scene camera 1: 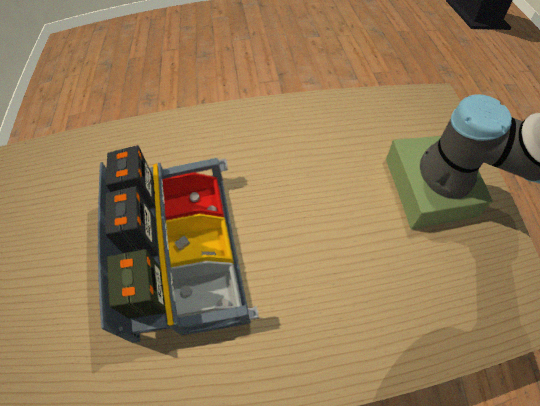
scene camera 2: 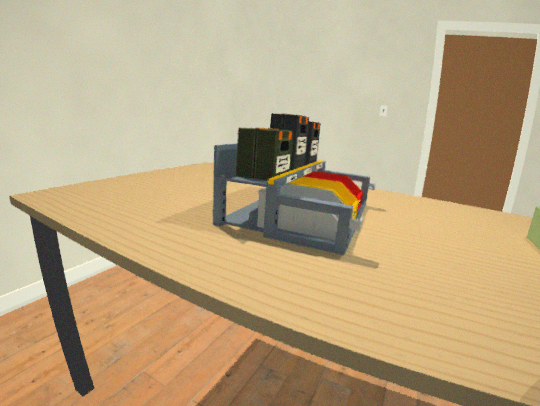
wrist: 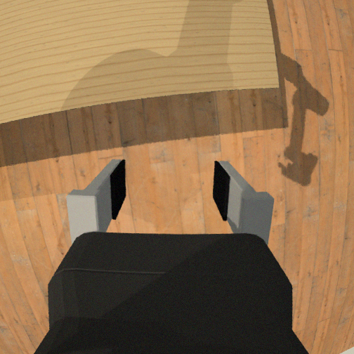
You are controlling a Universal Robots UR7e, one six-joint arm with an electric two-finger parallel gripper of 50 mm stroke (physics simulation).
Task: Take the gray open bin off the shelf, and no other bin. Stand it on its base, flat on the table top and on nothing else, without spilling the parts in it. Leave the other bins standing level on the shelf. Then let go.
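Pixels of known places: arm's base, origin of the base link: (scene camera 1: 447,172).
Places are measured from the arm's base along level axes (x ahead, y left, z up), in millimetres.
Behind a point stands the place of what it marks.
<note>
The gray open bin (scene camera 1: 202,290) {x 626, y 152, z -73 mm} (scene camera 2: 307,218) {x 613, y 215, z -38 mm} stands on the lower level of the blue-gray shelf (scene camera 1: 215,317) {x 595, y 235, z 3 mm} (scene camera 2: 345,230) {x 537, y 239, z -37 mm}, at the end nearest scene camera 2. Small gray parts lie in it. The yellow bin (scene camera 1: 200,242) {x 618, y 36, z -73 mm} (scene camera 2: 320,186) {x 652, y 7, z -19 mm} stands beside it, with parts inside. The red bin (scene camera 1: 192,192) {x 626, y -104, z -74 mm} (scene camera 2: 334,176) {x 645, y -105, z -8 mm} stands past the yellow one, also with parts. My gripper (wrist: 169,178) is open and empty in the wrist view. It is away from the shelf, over the floor beyond a table edge. The fingers do not show in either scene view.
Two black cases (scene camera 1: 121,212) {x 727, y 59, z 151 mm} (scene camera 2: 297,132) {x 696, y 88, z 111 mm} and a dark green case (scene camera 1: 132,282) {x 720, y 181, z 116 mm} (scene camera 2: 260,152) {x 717, y 219, z 72 mm} stand on the upper shelf level behind a yellow rail (scene camera 1: 162,250) (scene camera 2: 296,172). My arm rises from a green block (scene camera 1: 405,185) {x 114, y 1, z -27 mm} on the wooden table (scene camera 1: 320,280) {x 366, y 172, z -82 mm} (scene camera 2: 425,280) {x 396, y 261, z -82 mm} (wrist: 125,30).
</note>
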